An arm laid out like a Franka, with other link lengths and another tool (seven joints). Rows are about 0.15 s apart.
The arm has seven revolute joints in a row. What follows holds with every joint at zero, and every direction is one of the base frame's.
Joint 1 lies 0.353 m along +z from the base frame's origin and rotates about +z.
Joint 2 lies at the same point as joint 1 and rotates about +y.
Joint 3 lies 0.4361 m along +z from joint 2 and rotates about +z.
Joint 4 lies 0.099 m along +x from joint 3 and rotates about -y.
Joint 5 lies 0.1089 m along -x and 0.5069 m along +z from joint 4 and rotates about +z.
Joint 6 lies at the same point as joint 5 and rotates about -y.
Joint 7 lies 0.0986 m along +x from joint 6 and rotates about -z.
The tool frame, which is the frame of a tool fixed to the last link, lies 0.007 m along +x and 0.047 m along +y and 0.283 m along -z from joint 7; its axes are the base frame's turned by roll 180, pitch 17.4 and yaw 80.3 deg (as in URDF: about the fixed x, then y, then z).
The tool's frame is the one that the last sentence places.
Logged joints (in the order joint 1, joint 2, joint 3, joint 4, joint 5, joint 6, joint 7), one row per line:
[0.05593, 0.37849, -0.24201, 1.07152, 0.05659, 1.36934, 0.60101]
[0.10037, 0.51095, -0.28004, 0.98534, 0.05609, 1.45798, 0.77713]
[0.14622, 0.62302, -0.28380, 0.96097, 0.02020, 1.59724, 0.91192]
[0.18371, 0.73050, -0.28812, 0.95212, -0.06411, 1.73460, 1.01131]
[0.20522, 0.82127, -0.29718, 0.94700, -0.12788, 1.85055, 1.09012]
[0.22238, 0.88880, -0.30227, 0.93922, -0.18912, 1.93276, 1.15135]
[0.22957, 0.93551, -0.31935, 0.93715, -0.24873, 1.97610, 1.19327]
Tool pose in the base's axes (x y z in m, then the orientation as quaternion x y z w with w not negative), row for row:
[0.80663, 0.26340, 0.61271, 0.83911, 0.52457, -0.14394, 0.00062]
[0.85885, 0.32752, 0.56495, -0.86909, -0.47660, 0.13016, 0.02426]
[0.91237, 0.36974, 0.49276, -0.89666, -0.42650, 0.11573, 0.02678]
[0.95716, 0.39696, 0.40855, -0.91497, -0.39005, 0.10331, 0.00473]
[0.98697, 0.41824, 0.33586, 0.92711, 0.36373, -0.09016, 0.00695]
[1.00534, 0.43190, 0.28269, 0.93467, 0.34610, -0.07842, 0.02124]
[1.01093, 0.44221, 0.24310, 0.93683, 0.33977, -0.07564, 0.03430]
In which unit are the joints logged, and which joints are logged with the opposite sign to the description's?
The joints are logged in radians. Opposite sign: joint 3, joint 4.
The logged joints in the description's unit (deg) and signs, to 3 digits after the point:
[3.205, 21.686, 13.866, -61.394, 3.242, 78.457, 34.435]
[5.751, 29.275, 16.045, -56.456, 3.214, 83.536, 44.526]
[8.378, 35.696, 16.261, -55.060, 1.157, 91.515, 52.249]
[10.526, 41.855, 16.508, -54.552, -3.673, 99.385, 57.944]
[11.758, 47.055, 17.027, -54.259, -7.327, 106.029, 62.459]
[12.741, 50.924, 17.319, -53.813, -10.836, 110.739, 65.967]
[13.153, 53.601, 18.297, -53.695, -14.251, 113.222, 68.369]

